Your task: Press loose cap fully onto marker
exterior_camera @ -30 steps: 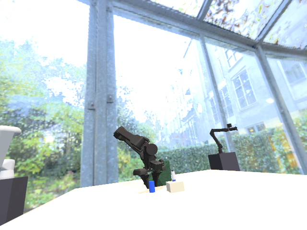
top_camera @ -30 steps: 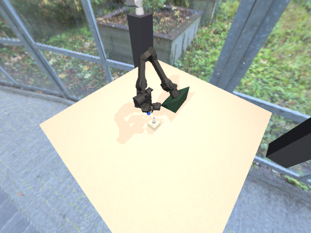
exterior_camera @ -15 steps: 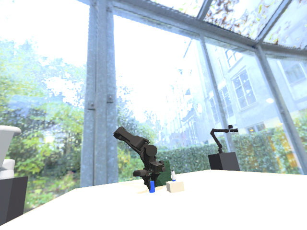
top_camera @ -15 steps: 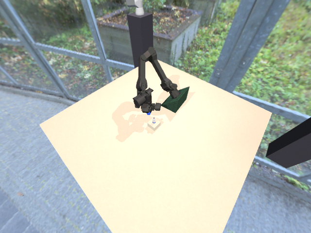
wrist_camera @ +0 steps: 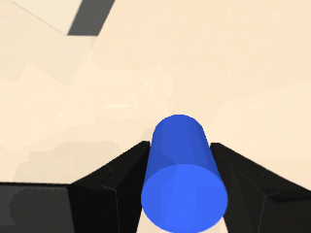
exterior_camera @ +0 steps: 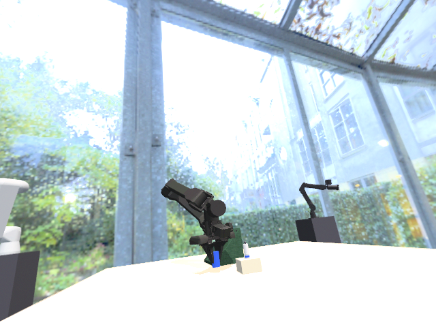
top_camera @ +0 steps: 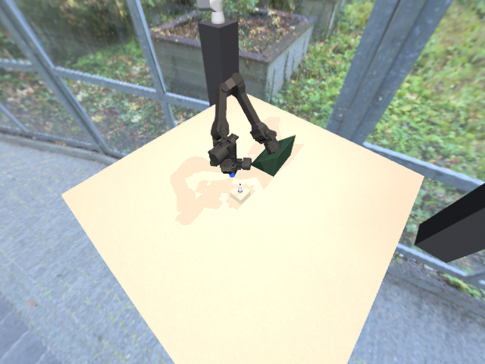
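Now: gripper tip 10 cm to the right of the holder block, 6 cm short of it and 2 cm above it. The rest, counted from my gripper tip: blue cap: 1 cm above.
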